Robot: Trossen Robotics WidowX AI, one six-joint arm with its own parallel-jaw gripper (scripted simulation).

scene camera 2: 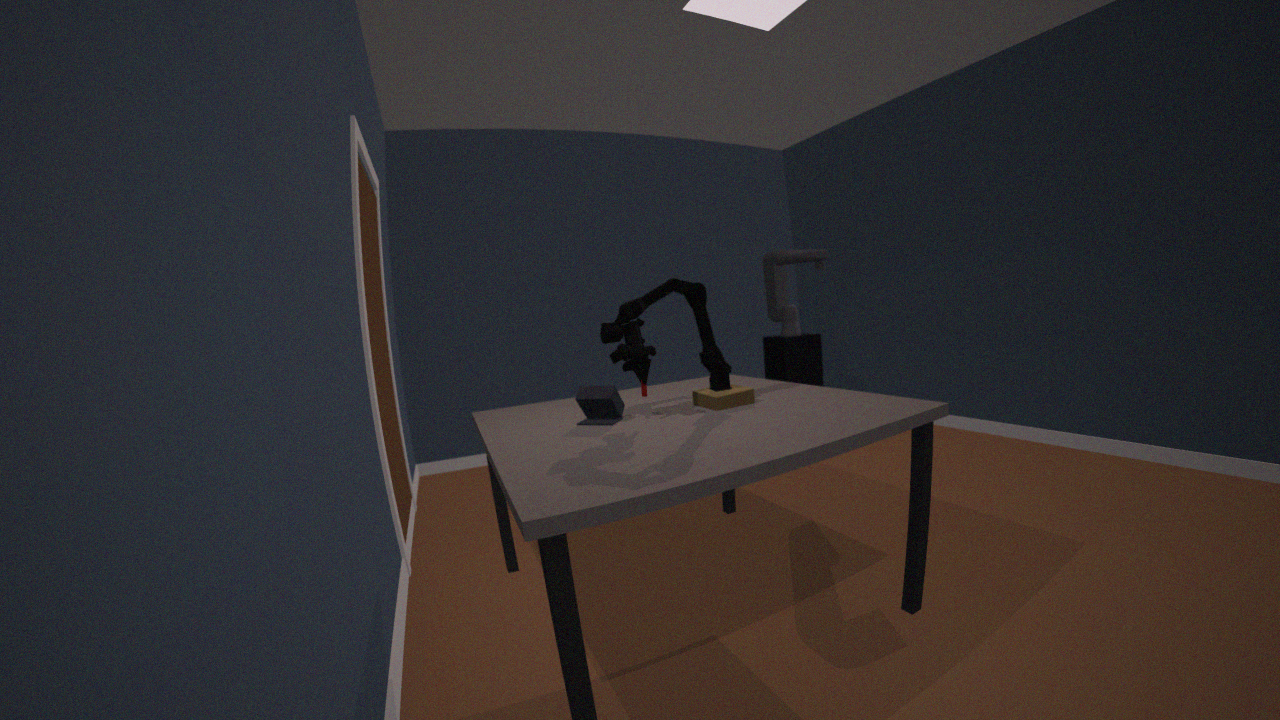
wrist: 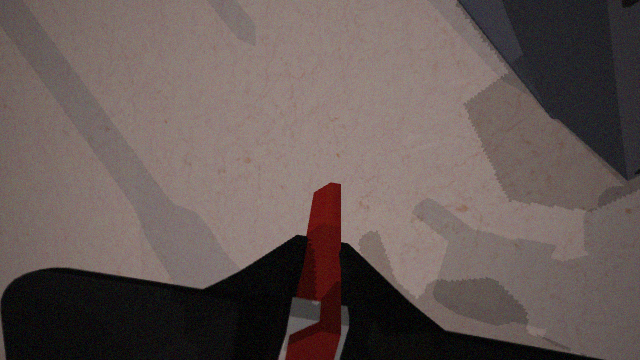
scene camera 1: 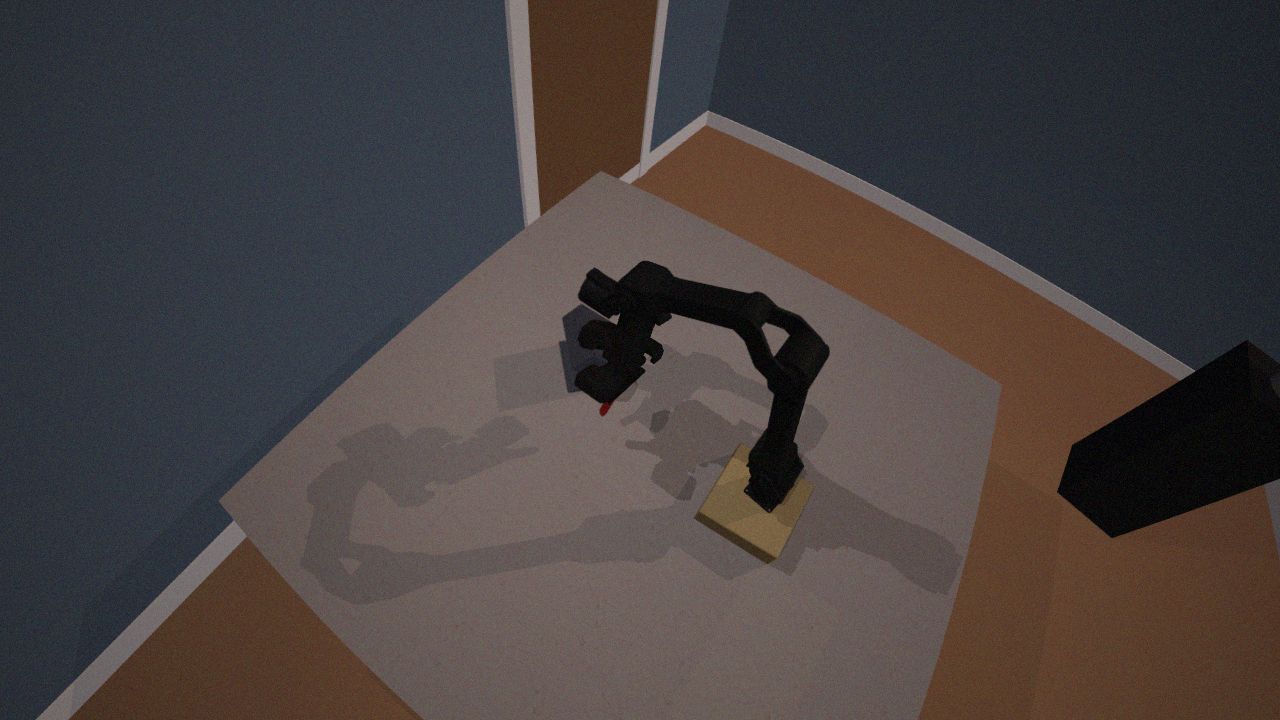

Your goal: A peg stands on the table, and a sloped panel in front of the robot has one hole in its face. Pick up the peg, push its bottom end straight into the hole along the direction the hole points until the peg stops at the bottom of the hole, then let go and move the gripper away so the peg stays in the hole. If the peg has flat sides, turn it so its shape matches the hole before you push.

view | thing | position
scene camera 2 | gripper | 644, 384
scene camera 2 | sloped grey panel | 595, 401
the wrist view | gripper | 320, 250
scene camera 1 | gripper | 610, 400
